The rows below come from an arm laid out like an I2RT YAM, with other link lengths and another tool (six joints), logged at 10 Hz.
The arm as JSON. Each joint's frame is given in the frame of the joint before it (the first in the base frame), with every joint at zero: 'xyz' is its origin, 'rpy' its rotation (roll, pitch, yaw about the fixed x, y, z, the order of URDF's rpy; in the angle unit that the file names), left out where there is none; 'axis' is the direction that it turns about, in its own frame. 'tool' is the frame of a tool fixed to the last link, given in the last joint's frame.
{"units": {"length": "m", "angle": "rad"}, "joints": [
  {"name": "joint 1", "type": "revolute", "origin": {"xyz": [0.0, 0.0, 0.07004]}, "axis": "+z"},
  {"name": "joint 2", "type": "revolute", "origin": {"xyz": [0.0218, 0.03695, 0.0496], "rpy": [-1.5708, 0.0, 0.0]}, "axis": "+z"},
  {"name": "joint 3", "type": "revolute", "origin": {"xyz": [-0.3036, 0.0, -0.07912], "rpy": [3.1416, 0.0, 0.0]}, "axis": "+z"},
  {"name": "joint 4", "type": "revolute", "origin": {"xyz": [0.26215, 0.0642, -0.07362]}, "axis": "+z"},
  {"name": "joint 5", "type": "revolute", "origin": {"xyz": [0.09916, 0.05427, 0.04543], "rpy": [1.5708, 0.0, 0.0]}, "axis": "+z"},
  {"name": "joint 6", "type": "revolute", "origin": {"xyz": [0.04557, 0.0, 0.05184], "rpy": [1.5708, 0.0, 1.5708]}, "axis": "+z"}
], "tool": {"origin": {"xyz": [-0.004, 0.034, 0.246], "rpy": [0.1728, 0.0, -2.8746]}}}
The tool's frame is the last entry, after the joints.
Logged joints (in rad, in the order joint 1, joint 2, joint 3, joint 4, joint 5, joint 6), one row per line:
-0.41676, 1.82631, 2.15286, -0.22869, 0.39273, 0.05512
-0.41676, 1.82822, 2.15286, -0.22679, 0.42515, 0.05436
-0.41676, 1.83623, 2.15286, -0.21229, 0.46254, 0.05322
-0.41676, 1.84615, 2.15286, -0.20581, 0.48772, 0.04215
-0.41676, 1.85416, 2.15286, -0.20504, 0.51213, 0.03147
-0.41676, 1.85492, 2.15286, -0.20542, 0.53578, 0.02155
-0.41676, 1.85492, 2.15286, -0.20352, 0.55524, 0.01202
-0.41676, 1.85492, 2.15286, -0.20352, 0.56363, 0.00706
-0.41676, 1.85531, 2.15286, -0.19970, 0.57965, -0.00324
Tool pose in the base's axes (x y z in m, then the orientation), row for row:
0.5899, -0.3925, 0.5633, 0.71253, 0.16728, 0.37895, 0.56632
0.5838, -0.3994, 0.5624, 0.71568, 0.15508, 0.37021, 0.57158
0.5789, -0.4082, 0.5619, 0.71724, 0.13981, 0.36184, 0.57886
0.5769, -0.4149, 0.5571, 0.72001, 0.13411, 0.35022, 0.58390
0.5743, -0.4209, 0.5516, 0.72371, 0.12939, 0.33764, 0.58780
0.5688, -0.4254, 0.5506, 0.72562, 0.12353, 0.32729, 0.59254
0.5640, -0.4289, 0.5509, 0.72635, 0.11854, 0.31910, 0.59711
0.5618, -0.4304, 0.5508, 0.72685, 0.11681, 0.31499, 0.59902
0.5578, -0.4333, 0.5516, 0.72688, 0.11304, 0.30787, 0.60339
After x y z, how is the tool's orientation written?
As a quaternion, x y z w.
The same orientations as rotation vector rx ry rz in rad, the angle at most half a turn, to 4 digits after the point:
1.6750, 0.3932, 0.8908
1.6787, 0.3638, 0.8684
1.6773, 0.3270, 0.8462
1.6803, 0.3130, 0.8173
1.6862, 0.3015, 0.7867
1.6873, 0.2873, 0.7611
1.6859, 0.2751, 0.7406
1.6857, 0.2709, 0.7305
1.6827, 0.2617, 0.7127

